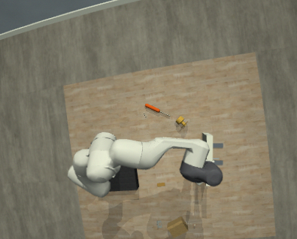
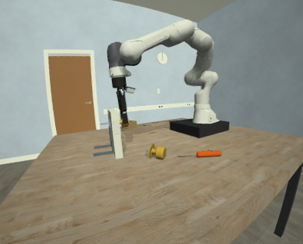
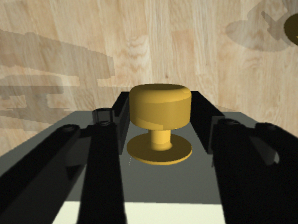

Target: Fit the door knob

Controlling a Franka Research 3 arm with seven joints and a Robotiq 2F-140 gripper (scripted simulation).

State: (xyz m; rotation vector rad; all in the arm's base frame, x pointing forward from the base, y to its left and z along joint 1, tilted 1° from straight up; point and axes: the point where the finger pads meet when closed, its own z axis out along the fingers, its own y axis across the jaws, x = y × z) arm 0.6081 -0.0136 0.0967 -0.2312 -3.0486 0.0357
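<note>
My hand is 40 mm short of the brass door knob, 10 mm to the left of it and 20 mm above it. Round my hand: brass knob: 60 mm behind, 240 mm to the left, 140 mm below; then screw: 310 mm behind, 320 mm to the left, 170 mm below; then cardboard box: 210 mm behind, 510 mm to the right, 140 mm below.
</note>
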